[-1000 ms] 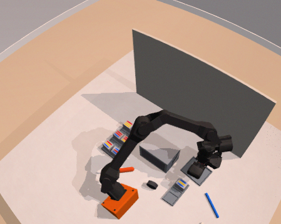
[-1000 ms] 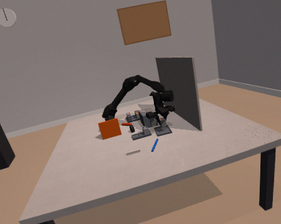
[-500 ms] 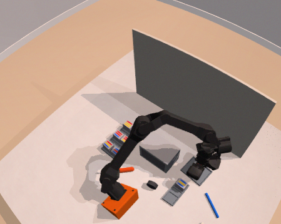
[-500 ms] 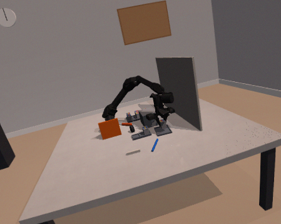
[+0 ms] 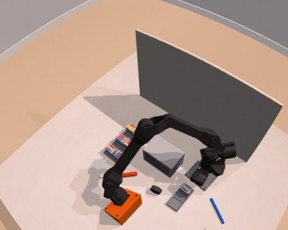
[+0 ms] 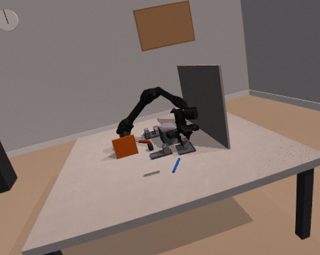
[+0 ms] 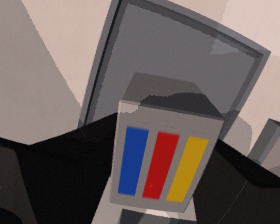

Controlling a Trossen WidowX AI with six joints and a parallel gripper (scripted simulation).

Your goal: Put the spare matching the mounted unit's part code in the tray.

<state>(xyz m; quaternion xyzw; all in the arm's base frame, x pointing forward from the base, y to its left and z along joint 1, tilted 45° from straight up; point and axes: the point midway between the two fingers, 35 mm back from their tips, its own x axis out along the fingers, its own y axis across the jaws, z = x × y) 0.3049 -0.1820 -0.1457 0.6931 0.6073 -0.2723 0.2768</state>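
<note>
The tray lies 30 mm below my gripper tip. The rest, counted from my gripper tip: mounted unit: 20 mm behind, 210 mm to the left, 20 mm above; then rack: 150 mm behind, 40 mm to the left, 20 mm below; then blue pen: 120 mm behind, 150 mm to the right, 20 mm below.
</note>
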